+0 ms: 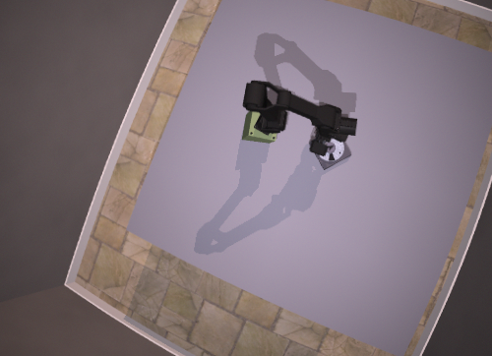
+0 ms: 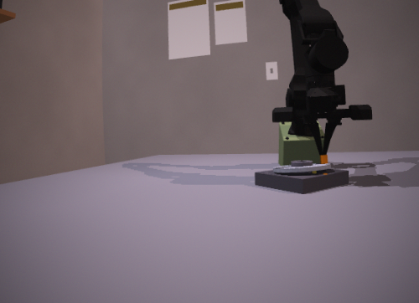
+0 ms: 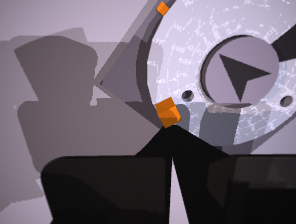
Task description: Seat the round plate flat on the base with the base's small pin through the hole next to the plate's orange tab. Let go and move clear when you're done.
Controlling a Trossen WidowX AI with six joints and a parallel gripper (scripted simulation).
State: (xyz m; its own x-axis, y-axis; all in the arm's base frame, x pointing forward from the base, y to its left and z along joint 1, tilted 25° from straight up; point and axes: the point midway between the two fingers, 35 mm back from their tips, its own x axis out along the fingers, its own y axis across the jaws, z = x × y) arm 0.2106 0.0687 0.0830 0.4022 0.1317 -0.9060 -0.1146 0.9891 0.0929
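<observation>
My gripper is now 60 mm short of the yellowish pin, 10 mm to the left of it and 60 mm above it. Round my hand: dark square base (40 mm ahead, 30 mm to the right, 60 mm below); then round plate (40 mm ahead, 40 mm to the right, 40 mm below); then grey central hub (40 mm ahead, 30 mm to the right, 40 mm below).
</observation>
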